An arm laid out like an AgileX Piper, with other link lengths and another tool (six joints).
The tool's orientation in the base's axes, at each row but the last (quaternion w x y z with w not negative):
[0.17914 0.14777 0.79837 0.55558]
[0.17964 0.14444 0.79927 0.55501]
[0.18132 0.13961 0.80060 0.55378]
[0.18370 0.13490 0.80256 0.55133]
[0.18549 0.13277 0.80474 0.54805]
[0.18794 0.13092 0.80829 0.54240]
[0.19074 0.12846 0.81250 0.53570]
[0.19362 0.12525 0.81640 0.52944]
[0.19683 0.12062 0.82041 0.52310]
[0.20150 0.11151 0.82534 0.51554]
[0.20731 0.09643 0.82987 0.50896]
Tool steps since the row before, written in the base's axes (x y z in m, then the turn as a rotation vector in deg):
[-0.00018 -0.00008 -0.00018 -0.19 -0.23 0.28]
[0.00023 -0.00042 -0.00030 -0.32 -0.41 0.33]
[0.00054 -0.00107 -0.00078 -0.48 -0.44 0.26]
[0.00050 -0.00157 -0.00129 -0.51 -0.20 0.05]
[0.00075 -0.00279 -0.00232 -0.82 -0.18 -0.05]
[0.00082 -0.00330 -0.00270 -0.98 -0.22 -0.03]
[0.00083 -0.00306 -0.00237 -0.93 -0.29 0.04]
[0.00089 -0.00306 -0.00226 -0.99 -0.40 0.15]
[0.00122 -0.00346 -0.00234 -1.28 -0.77 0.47]
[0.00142 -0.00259 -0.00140 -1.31 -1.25 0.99]
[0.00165 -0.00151 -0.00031 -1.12 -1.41 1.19]
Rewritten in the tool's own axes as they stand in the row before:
[0.00015 -0.00020 -0.00009 0.04 0.18 -0.37]
[-0.00035 -0.00042 -0.00015 0.07 0.16 -0.59]
[-0.00083 -0.00109 -0.00040 0.21 0.08 -0.66]
[-0.00092 -0.00176 -0.00067 0.37 -0.03 -0.41]
[-0.00148 -0.00317 -0.00122 0.67 -0.12 -0.50]
[-0.00167 -0.00374 -0.00145 0.79 -0.12 -0.61]
[-0.00160 -0.00338 -0.00130 0.70 -0.08 -0.67]
[-0.00163 -0.00331 -0.00127 0.69 -0.03 -0.83]
[-0.00203 -0.00360 -0.00138 0.74 0.11 -1.38]
[-0.00198 -0.00244 -0.00091 0.47 0.36 -1.98]
[-0.00196 -0.00106 -0.00036 0.19 0.46 -2.10]

